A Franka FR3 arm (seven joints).
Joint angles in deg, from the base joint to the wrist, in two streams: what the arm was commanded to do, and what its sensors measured. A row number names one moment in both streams.
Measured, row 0:
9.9, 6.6, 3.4, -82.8, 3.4, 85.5, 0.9
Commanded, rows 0 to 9:
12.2, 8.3, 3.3, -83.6, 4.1, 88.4, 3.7
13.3, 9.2, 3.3, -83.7, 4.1, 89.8, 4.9
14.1, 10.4, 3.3, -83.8, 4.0, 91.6, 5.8
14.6, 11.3, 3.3, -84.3, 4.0, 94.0, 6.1
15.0, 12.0, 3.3, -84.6, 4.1, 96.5, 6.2
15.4, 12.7, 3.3, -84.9, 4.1, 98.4, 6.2
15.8, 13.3, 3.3, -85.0, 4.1, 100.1, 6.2
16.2, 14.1, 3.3, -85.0, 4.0, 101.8, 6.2
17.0, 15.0, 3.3, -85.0, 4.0, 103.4, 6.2
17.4, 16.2, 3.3, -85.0, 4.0, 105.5, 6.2
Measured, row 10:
16.1, 14.1, 3.4, -84.5, 3.4, 100.4, 5.4
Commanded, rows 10 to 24:
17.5, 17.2, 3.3, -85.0, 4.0, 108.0, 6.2
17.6, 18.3, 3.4, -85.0, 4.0, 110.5, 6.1
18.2, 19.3, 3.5, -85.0, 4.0, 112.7, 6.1
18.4, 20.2, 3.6, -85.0, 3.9, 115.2, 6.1
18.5, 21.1, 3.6, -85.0, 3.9, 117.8, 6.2
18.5, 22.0, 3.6, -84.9, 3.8, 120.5, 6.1
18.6, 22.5, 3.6, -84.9, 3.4, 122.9, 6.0
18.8, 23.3, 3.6, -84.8, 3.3, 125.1, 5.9
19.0, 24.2, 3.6, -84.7, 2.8, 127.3, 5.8
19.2, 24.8, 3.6, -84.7, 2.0, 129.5, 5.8
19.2, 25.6, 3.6, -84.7, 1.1, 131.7, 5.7
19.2, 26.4, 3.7, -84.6, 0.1, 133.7, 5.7
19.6, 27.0, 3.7, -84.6, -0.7, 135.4, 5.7
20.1, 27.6, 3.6, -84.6, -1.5, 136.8, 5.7
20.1, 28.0, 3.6, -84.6, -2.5, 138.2, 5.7
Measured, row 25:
19.5, 26.3, 3.5, -84.9, 0.3, 134.0, 5.4
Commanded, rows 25 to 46:
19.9, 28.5, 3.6, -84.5, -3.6, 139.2, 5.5
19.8, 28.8, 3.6, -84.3, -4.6, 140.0, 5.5
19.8, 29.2, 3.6, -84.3, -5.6, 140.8, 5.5
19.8, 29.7, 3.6, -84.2, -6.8, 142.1, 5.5
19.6, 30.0, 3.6, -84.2, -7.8, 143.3, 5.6
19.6, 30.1, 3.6, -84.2, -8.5, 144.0, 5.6
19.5, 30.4, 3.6, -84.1, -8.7, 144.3, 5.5
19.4, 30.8, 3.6, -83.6, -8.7, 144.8, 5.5
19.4, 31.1, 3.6, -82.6, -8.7, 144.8, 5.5
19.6, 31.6, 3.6, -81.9, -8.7, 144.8, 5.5
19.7, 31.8, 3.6, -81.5, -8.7, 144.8, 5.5
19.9, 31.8, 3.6, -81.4, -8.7, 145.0, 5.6
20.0, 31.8, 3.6, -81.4, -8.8, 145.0, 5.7
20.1, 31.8, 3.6, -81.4, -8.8, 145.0, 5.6
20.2, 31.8, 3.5, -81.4, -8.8, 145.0, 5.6
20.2, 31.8, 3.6, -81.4, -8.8, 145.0, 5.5
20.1, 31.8, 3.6, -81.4, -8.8, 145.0, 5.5
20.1, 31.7, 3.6, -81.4, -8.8, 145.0, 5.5
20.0, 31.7, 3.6, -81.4, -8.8, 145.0, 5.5
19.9, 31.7, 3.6, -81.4, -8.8, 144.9, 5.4
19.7, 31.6, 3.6, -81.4, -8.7, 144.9, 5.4
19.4, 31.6, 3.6, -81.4, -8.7, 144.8, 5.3
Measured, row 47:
19.9, 30.6, 2.7, -82.3, -8.2, 144.3, 5.4
